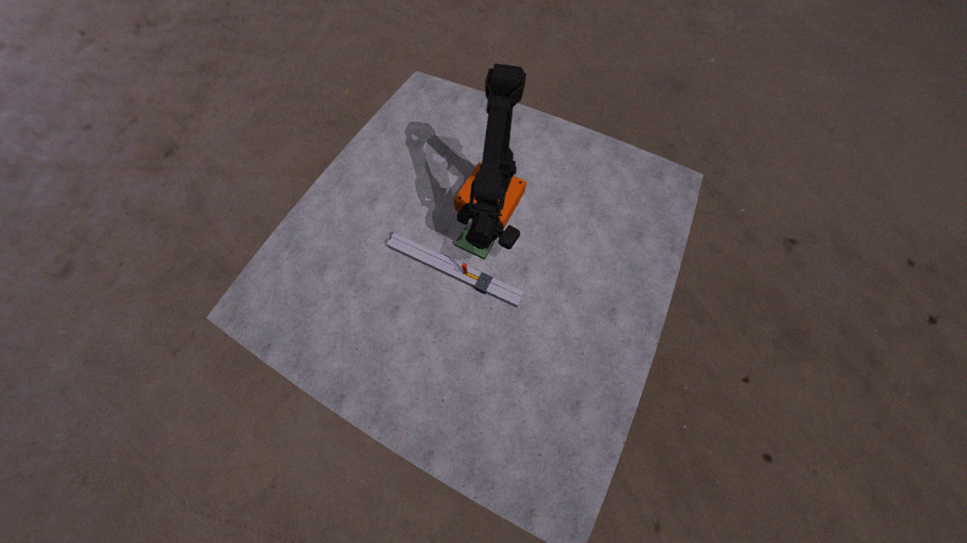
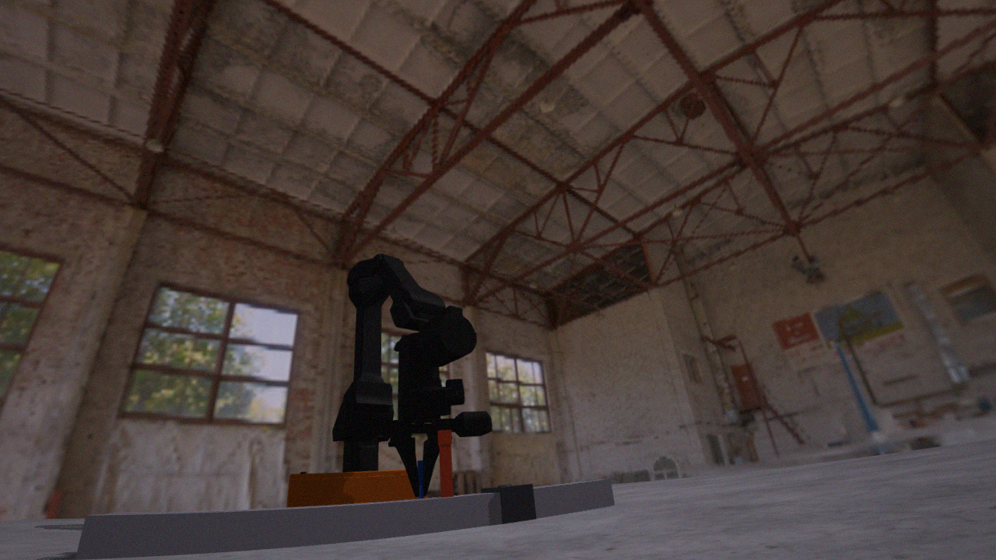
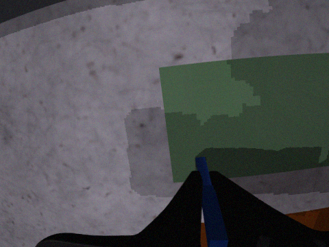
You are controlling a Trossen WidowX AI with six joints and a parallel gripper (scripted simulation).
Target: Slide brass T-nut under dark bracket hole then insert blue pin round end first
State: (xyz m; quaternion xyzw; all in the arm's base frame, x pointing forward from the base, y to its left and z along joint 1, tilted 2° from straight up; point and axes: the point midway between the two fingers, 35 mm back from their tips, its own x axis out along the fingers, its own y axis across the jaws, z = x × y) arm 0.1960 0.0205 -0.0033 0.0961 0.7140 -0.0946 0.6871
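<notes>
Now: gripper tip 2 cm to the left of the green tray, 2 cm above it and 1 cm short of it. Also, from my gripper tip: blue pin: right at my gripper tip.
</notes>
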